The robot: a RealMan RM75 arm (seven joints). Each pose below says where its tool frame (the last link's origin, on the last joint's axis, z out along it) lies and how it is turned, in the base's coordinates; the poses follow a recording.
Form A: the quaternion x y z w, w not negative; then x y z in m.
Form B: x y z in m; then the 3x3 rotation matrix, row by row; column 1 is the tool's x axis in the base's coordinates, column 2 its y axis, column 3 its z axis. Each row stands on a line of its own. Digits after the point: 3 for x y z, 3 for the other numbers.
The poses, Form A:
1: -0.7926, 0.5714, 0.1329, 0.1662, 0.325, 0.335, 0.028
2: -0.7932, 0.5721, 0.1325, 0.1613, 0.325, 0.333, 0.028
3: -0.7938, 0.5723, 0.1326, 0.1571, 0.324, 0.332, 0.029
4: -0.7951, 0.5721, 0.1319, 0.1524, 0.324, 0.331, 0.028
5: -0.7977, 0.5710, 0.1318, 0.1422, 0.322, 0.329, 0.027
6: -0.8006, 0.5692, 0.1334, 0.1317, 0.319, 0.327, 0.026
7: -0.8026, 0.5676, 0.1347, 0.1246, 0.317, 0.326, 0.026
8: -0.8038, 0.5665, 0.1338, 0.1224, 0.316, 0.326, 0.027
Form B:
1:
0.325, 0.335, 0.028
0.312, -0.950, -0.021
-0.862, -0.292, 0.415
-0.401, -0.112, -0.909

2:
0.325, 0.333, 0.028
0.310, -0.950, -0.026
-0.865, -0.293, 0.407
-0.395, -0.104, -0.913

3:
0.324, 0.332, 0.029
0.310, -0.950, -0.031
-0.867, -0.296, 0.401
-0.390, -0.098, -0.915

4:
0.324, 0.331, 0.028
0.311, -0.950, -0.035
-0.869, -0.299, 0.393
-0.384, -0.091, -0.919

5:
0.322, 0.329, 0.027
0.313, -0.948, -0.048
-0.874, -0.307, 0.377
-0.373, -0.076, -0.925

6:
0.319, 0.327, 0.026
0.316, -0.946, -0.064
-0.876, -0.317, 0.363
-0.363, -0.059, -0.930

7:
0.317, 0.326, 0.026
0.319, -0.945, -0.075
-0.878, -0.325, 0.353
-0.358, -0.047, -0.933

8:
0.316, 0.326, 0.027
0.322, -0.944, -0.076
-0.878, -0.328, 0.348
-0.354, -0.045, -0.934

